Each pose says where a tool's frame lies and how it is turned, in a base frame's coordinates. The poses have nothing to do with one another.
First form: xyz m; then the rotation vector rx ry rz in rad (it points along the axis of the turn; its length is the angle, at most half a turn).
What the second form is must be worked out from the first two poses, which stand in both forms.
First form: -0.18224, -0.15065, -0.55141, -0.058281, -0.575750, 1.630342
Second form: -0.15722, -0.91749, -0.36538; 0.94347, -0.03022, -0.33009; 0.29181, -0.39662, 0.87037; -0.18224, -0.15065, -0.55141
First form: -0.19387, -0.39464, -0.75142, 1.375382, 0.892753, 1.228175
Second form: 0.19809, -0.10523, 0.97452; 0.95943, -0.18267, -0.21475; 0.20062, 0.97753, 0.06478; -0.19387, -0.39464, -0.75142
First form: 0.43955, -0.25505, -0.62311, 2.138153, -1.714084, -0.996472
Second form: 0.08707, -0.77468, -0.62633; -0.92760, -0.29232, 0.23261; -0.36329, 0.56073, -0.74405; 0.43955, -0.25505, -0.62311
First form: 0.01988, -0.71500, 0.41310, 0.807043, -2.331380, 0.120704
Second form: -0.59255, -0.58021, -0.55878; -0.51941, 0.80542, -0.28552; 0.61572, 0.12105, -0.77861; 0.01988, -0.71500, 0.41310
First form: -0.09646, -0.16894, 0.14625, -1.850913, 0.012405, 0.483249
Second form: 0.91472, -0.24635, -0.32032; 0.22959, -0.33551, 0.91363; -0.33254, -0.90926, -0.25034; -0.09646, -0.16894, 0.14625
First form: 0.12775, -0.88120, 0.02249, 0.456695, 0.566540, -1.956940
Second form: -0.42283, 0.90346, -0.07049; -0.72607, -0.38430, -0.57020; -0.54225, -0.18992, 0.81847; 0.12775, -0.88120, 0.02249
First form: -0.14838, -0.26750, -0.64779, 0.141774, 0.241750, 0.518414
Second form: 0.84108, -0.47228, 0.26370; 0.50557, 0.85971, -0.07284; -0.19230, 0.19458, 0.96185; -0.14838, -0.26750, -0.64779
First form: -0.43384, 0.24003, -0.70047, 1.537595, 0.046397, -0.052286
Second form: 0.99800, 0.06311, -0.00273; -0.00479, 0.03249, -0.99946; -0.06299, 0.99748, 0.03273; -0.43384, 0.24003, -0.70047
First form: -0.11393, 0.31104, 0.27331, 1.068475, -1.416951, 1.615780
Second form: -0.39306, -0.91139, 0.12196; -0.00193, -0.13182, -0.99127; 0.91951, -0.38987, 0.05006; -0.11393, 0.31104, 0.27331
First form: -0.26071, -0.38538, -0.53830, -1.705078, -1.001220, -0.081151
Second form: 0.64008, 0.64657, -0.41501; 0.57130, -0.03937, 0.81980; 0.51372, -0.76184, -0.39458; -0.26071, -0.38538, -0.53830
